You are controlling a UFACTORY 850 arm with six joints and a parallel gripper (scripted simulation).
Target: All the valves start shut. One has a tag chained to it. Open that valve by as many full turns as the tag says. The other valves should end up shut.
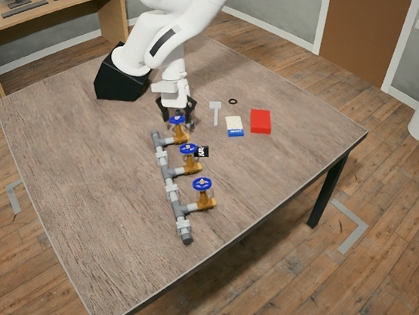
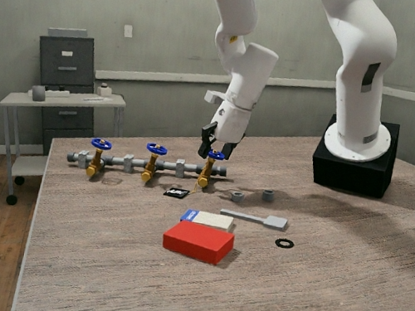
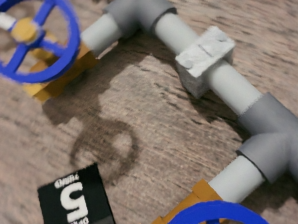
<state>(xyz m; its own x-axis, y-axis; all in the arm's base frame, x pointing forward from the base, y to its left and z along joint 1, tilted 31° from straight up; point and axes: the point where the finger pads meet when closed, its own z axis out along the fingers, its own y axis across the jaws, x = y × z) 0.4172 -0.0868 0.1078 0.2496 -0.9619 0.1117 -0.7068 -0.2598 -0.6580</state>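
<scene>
The grey hex nut lies 5 cm behind my hand, 9 cm to the left of it and 9 cm below it. Also, from my hand: grey cap: 13 cm behind, 9 cm to the left, 10 cm below; then grey t-shaped tool: 5 cm behind, 23 cm to the left, 10 cm below; then black tag: 10 cm ahead, 4 cm to the left, 10 cm below.
</scene>
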